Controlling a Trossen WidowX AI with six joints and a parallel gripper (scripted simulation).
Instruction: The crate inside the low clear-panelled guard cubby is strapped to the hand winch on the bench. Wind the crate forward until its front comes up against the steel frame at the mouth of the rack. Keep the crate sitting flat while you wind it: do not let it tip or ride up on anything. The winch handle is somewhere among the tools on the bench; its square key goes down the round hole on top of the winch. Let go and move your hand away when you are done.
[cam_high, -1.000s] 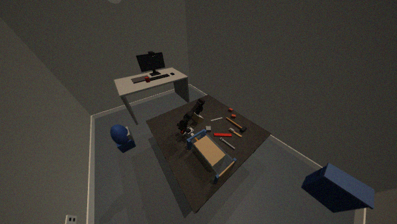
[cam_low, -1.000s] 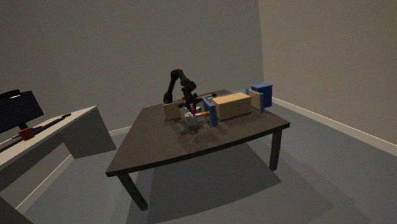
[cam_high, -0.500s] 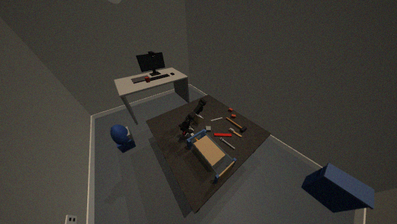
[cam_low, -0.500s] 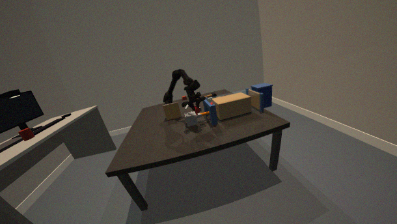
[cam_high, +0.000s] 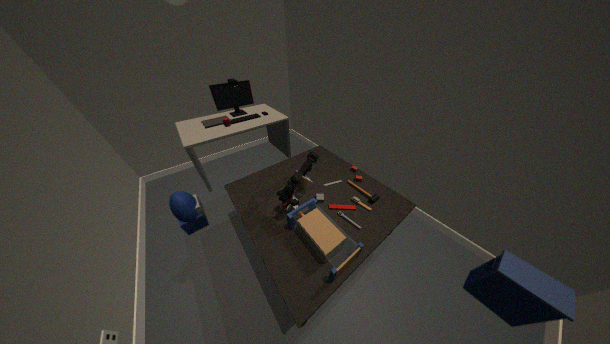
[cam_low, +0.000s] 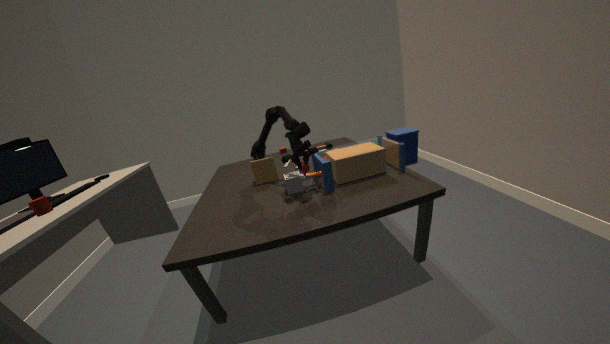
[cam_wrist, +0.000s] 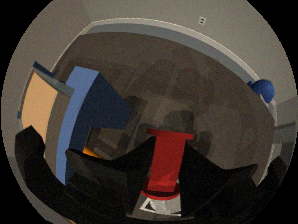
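The winch handle is 30 mm behind my gripper tip, 40 mm to the left of it and 30 mm below it. From my gripper tip the other things lie so: red knob 10 mm behind, 20 mm to the left; grey hand winch 90 mm behind, 80 mm to the left, 100 mm below; blue frame 90 mm ahead, 100 mm to the left, 30 mm below.
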